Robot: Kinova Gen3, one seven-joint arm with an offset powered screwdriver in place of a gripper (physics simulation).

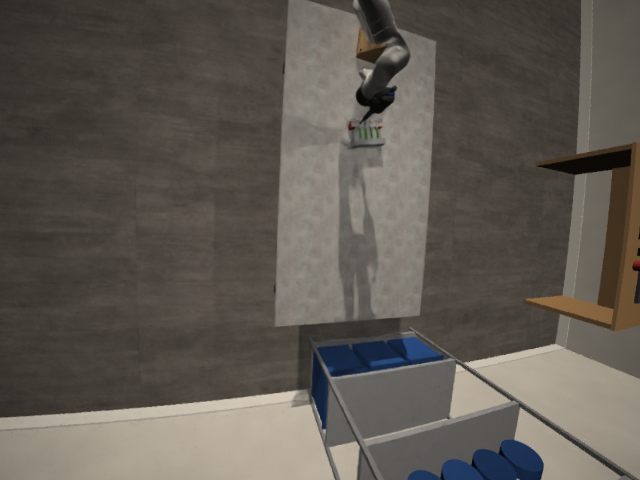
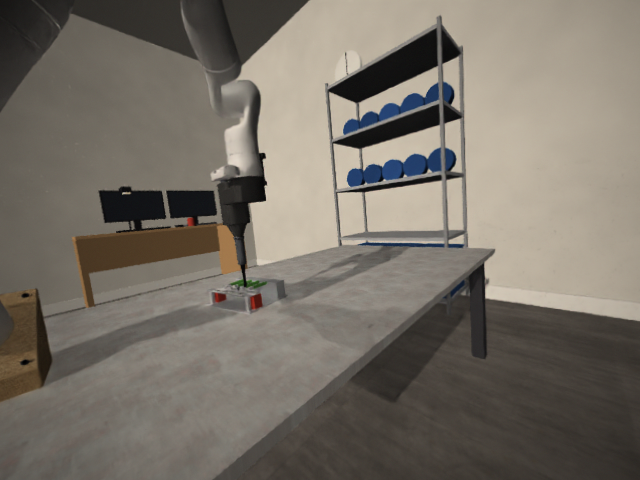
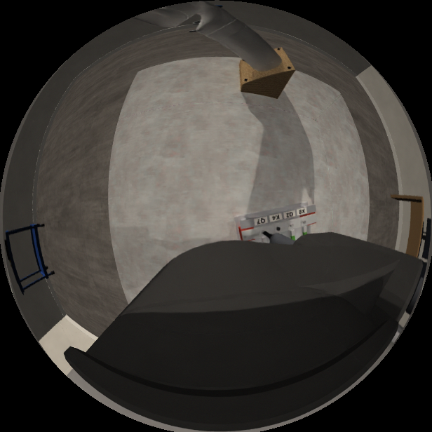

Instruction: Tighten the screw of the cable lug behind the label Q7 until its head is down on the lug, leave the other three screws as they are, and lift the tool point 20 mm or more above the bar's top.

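Observation:
The powered screwdriver (image 1: 361, 121) (image 2: 245, 285) (image 3: 266, 233) has no fingers. It points down at the terminal assembly, its tip low over the row of lugs behind the label Q7 (image 3: 260, 220). The tool hides the Q7 screw, so its head height and any contact cannot be told. A dark round spot (image 3: 278, 228) shows behind the label K4 (image 3: 275, 217). Small lugs show behind the labels Q2 (image 3: 289, 214) and X8 (image 3: 302, 211). Green cables (image 1: 369, 133) (image 2: 253, 283) run from the lugs toward a grey block (image 1: 368, 143) (image 2: 277, 290).
The assembly has red parts (image 2: 255, 300) under a clear cover edge and stands on the grey table (image 1: 320, 232) (image 2: 320, 361) (image 3: 185, 150). A wooden base block (image 1: 368, 50) (image 2: 20, 341) (image 3: 267, 82) carries the arm. A shelf rack (image 2: 440, 206) and a wooden desk (image 2: 149, 252) stand beyond the table.

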